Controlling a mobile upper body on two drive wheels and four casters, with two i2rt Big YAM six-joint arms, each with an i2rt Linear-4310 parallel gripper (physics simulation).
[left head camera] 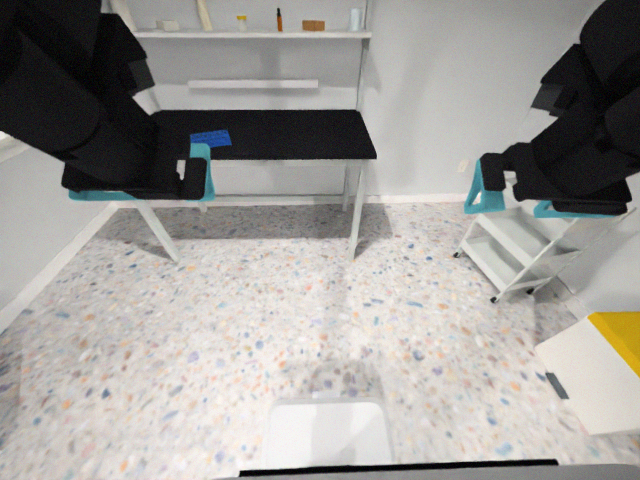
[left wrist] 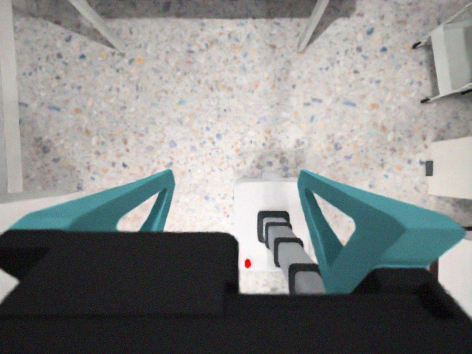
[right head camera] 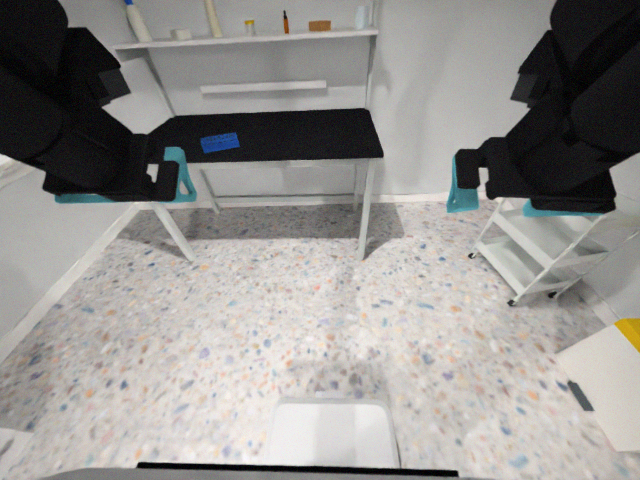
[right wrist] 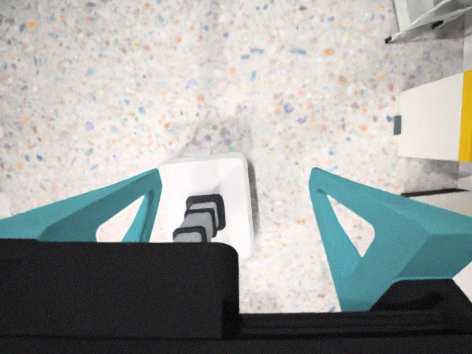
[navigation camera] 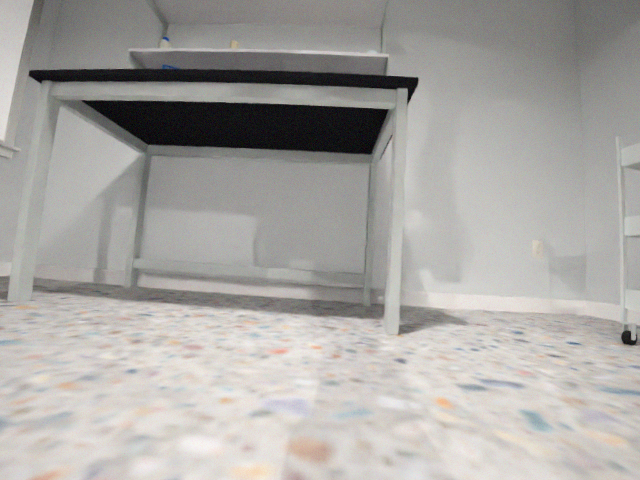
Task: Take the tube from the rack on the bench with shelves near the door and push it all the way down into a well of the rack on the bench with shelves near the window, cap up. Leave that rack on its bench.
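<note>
A blue rack stands on the left part of the black-topped bench, below shelves. No tube can be made out in it, though its wells are blurred. A window edge shows at the left in the navigation camera. The other rack and the tube do not show. My left gripper is open and empty, high above the floor, in front of the bench's left part. My right gripper is open and empty, to the right of the bench in the head views.
A shelf above the bench holds bottles, a yellow-capped jar and a brown box. A wheeled cart stands to the right. A pale box-like unit with yellow on it stands nearer, at the right.
</note>
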